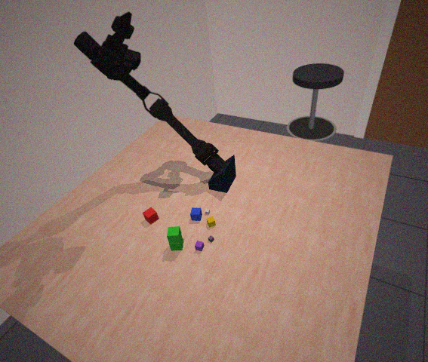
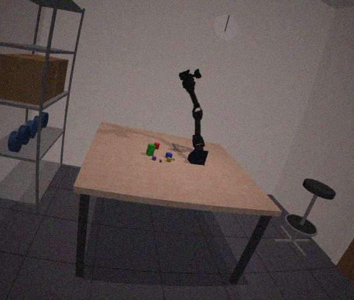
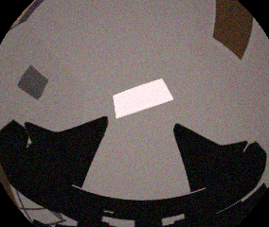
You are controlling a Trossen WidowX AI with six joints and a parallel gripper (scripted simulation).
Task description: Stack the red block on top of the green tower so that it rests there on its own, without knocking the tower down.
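Now: the purple block 690 mm below my gripper tip, 240 mm to the left of it and 180 mm ahead of it. Round my gripper tip: blue block 690 mm below, 150 mm to the left, 60 mm ahead; yellow block 690 mm below, 220 mm to the left, 70 mm ahead.
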